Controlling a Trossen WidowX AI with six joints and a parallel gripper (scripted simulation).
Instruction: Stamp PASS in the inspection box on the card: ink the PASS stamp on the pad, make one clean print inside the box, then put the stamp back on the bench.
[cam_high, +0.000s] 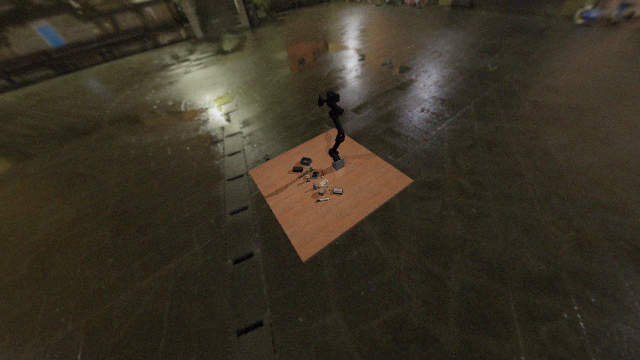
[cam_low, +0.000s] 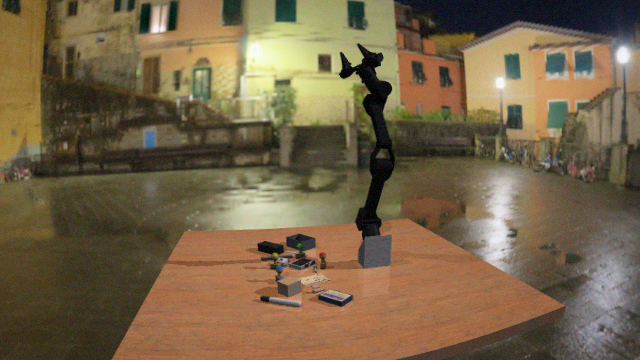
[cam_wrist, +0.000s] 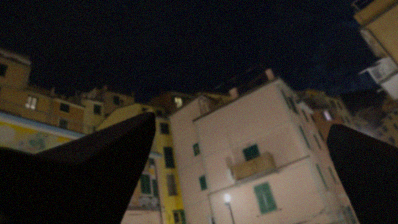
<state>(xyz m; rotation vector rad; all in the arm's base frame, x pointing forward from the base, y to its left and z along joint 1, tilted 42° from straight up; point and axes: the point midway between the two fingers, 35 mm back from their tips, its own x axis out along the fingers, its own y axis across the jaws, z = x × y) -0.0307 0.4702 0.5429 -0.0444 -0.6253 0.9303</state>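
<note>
Now: gripper tip 82 cm above the PASS stamp, 20 cm short of it and 11 cm to the left of it. The rest, counted from my gripper tip: white card (84 cm below, 15 cm ahead, 13 cm to the left); red-knob stamp (82 cm below, 11 cm ahead, 1 cm to the left); ink pad (83 cm below, 19 cm ahead, 2 cm to the right).
</note>
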